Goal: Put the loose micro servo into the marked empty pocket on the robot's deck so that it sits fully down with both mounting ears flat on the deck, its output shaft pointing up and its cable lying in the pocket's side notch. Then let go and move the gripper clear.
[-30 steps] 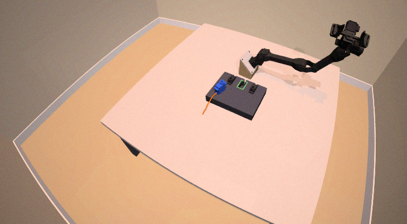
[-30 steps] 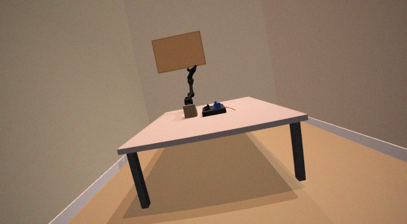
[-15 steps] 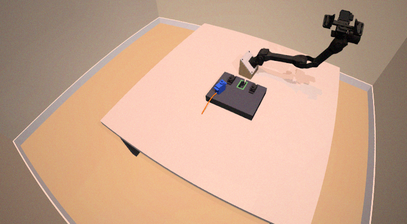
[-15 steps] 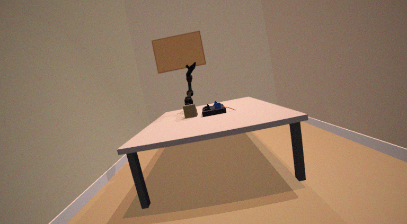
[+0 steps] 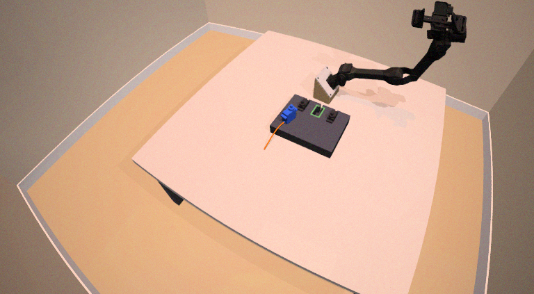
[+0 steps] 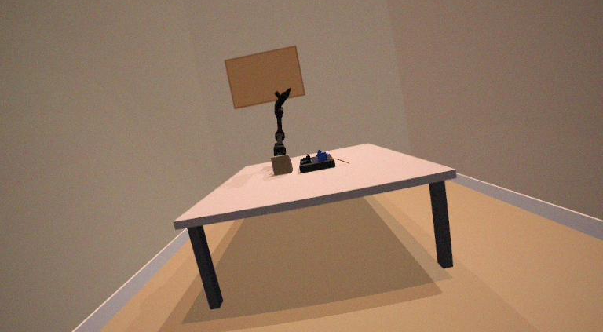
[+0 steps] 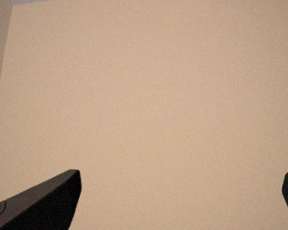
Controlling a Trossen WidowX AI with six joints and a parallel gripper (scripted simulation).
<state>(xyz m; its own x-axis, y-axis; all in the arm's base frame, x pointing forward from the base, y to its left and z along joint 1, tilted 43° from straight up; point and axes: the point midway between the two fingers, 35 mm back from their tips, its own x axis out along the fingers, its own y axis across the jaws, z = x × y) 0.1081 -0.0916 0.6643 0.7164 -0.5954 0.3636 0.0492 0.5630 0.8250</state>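
Now: gripper tip 16 cm short of the dark deck, 36 cm to the left of it and 63 cm above it.
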